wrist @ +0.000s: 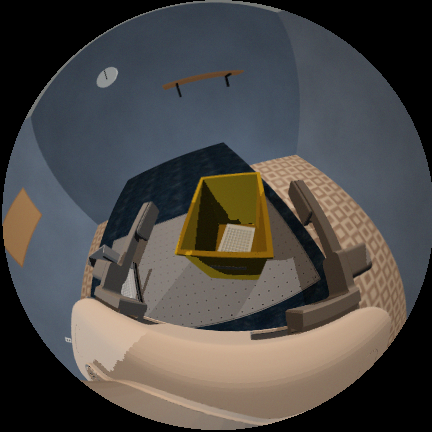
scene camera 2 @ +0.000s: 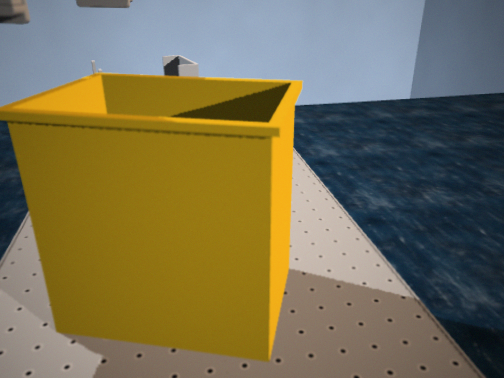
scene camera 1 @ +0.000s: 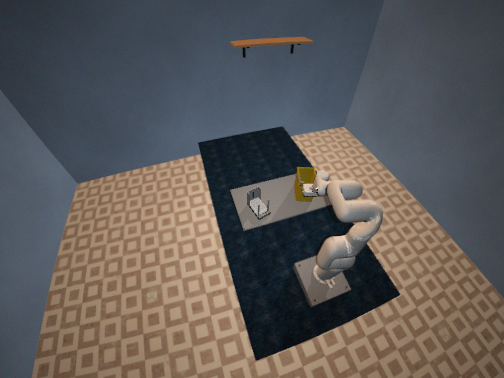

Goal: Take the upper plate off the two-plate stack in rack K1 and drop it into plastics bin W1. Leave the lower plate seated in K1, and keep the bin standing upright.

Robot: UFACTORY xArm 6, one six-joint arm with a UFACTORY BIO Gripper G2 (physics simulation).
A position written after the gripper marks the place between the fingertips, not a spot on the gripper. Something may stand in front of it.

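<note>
A yellow bin W1 point(scene camera 2: 161, 205) and a pale plate point(wrist: 235, 237) can be seen, together with the gripper point(wrist: 216, 195).
</note>
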